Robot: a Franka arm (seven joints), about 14 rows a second.
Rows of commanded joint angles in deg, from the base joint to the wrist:
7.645, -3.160, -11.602, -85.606, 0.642, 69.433, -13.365
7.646, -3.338, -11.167, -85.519, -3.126, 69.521, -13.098
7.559, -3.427, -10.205, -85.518, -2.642, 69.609, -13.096
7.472, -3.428, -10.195, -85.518, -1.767, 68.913, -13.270
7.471, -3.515, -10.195, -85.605, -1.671, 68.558, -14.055
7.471, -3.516, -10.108, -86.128, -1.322, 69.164, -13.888
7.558, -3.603, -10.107, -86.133, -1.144, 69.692, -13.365
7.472, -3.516, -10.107, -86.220, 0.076, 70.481, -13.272
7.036, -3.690, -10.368, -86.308, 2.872, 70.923, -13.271
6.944, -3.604, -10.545, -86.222, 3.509, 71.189, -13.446
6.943, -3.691, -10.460, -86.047, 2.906, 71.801, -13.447
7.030, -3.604, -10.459, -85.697, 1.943, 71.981, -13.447
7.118, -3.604, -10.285, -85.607, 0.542, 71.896, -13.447
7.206, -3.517, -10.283, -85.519, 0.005, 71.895, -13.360
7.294, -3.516, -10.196, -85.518, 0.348, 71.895, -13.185
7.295, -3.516, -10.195, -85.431, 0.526, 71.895, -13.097
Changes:
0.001, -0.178, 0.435, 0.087, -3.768, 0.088, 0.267
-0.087, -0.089, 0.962, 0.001, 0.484, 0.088, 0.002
-0.087, -0.001, 0.010, 0.000, 0.875, -0.696, -0.174
-0.001, -0.087, 0.000, -0.087, 0.096, -0.355, -0.785
0.000, -0.001, 0.087, -0.523, 0.349, 0.606, 0.167
0.087, -0.087, 0.001, -0.005, 0.178, 0.528, 0.523
-0.086, 0.087, 0.000, -0.087, 1.220, 0.789, 0.093
-0.436, -0.174, -0.261, -0.088, 2.796, 0.442, 0.001
-0.092, 0.086, -0.177, 0.086, 0.637, 0.266, -0.175
-0.001, -0.087, 0.085, 0.175, -0.603, 0.612, -0.001
0.087, 0.087, 0.001, 0.350, -0.963, 0.180, 0.000
0.088, 0.000, 0.174, 0.090, -1.401, -0.085, 0.000
0.088, 0.087, 0.002, 0.088, -0.537, -0.001, 0.087
0.088, 0.001, 0.087, 0.001, 0.343, 0.000, 0.175
0.001, 0.000, 0.001, 0.087, 0.178, 0.000, 0.088

